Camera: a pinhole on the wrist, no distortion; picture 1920 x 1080 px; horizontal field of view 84.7 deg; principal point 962.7 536.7 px. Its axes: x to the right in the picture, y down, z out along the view. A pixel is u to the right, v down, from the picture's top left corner.
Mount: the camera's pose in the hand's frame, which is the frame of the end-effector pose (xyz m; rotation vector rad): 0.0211 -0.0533 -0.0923 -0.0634 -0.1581 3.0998
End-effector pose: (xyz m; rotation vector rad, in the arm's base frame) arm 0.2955 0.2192 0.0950 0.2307 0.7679 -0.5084
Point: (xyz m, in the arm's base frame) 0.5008 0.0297 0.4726
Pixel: 1109 428
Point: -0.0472 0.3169 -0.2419
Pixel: behind the camera
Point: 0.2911 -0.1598 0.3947
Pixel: 1131 1038
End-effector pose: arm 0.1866 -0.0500 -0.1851 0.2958 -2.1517 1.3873
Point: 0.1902 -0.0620 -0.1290
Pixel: 846 384
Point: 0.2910 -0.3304 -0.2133
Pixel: 1401 759
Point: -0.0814 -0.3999 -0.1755
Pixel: 559 378
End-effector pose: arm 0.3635 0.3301 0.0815 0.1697 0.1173 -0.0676
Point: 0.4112 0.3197 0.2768
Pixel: 921 131
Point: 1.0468 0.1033 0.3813
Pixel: outside the picture
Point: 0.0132 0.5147 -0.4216
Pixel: behind the camera
